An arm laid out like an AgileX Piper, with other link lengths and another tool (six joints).
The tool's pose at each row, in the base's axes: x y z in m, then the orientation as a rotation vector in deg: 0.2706 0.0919 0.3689 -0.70 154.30 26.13; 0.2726 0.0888 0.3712 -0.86 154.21 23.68; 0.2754 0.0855 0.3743 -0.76 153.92 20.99; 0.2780 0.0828 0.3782 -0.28 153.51 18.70; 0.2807 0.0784 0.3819 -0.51 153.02 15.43; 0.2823 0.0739 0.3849 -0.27 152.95 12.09; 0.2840 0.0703 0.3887 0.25 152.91 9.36
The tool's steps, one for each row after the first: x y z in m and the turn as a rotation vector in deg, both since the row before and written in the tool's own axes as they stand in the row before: -0.0029 -0.0024 -0.0022 1.67 -0.39 -0.54; -0.0040 -0.0025 -0.0025 1.86 -0.61 -0.42; -0.0041 -0.0018 -0.0030 1.64 -0.69 -0.10; -0.0042 -0.0036 -0.0031 2.22 -0.76 -0.77; -0.0029 -0.0039 -0.0028 2.39 -0.33 -0.41; -0.0033 -0.0031 -0.0031 2.01 -0.22 -0.10
